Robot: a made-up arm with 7 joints. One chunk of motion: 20 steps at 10 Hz.
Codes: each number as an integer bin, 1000 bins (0 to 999) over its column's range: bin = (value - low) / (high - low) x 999, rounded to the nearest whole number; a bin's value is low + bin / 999 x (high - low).
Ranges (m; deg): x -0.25..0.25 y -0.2..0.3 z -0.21..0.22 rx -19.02..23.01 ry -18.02..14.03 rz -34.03..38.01
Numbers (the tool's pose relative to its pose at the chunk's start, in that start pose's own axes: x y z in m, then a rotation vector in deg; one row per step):
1: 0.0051 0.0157 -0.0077 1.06 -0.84 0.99
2: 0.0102 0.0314 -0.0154 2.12 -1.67 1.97
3: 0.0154 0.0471 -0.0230 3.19 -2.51 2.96
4: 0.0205 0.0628 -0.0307 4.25 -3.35 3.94
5: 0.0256 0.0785 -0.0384 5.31 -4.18 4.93
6: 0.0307 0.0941 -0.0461 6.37 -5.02 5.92
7: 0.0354 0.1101 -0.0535 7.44 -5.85 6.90
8: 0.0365 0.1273 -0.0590 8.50 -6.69 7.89
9: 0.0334 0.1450 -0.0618 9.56 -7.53 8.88
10: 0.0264 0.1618 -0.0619 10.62 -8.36 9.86
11: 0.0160 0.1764 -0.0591 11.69 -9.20 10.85
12: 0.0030 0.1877 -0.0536 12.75 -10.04 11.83
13: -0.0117 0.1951 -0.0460 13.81 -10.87 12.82
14: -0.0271 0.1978 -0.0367 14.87 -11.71 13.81
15: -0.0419 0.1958 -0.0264 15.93 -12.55 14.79
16: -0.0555 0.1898 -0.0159 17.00 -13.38 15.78
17: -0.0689 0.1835 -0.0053 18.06 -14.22 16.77
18: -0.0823 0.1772 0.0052 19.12 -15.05 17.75
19: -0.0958 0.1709 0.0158 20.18 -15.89 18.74
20: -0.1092 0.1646 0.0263 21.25 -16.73 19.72
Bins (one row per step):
1: 510 431 470 477 536 486
2: 520 462 452 502 510 499
3: 530 494 434 528 483 513
4: 540 525 417 553 457 527
5: 551 556 399 578 431 540
6: 561 588 381 603 405 554
7: 570 620 364 629 379 568
8: 572 654 351 654 353 581
9: 566 689 344 679 327 595
10: 552 723 344 705 301 609
11: 531 752 351 730 275 622
12: 505 775 363 755 249 636
13: 476 789 381 780 223 650
14: 445 795 403 806 197 663
15: 416 791 427 831 171 677
16: 389 779 451 856 145 691
17: 362 766 476 881 118 704
18: 335 754 500 907 93 718
19: 308 741 525 932 66 732
20: 281 728 549 957 40 745

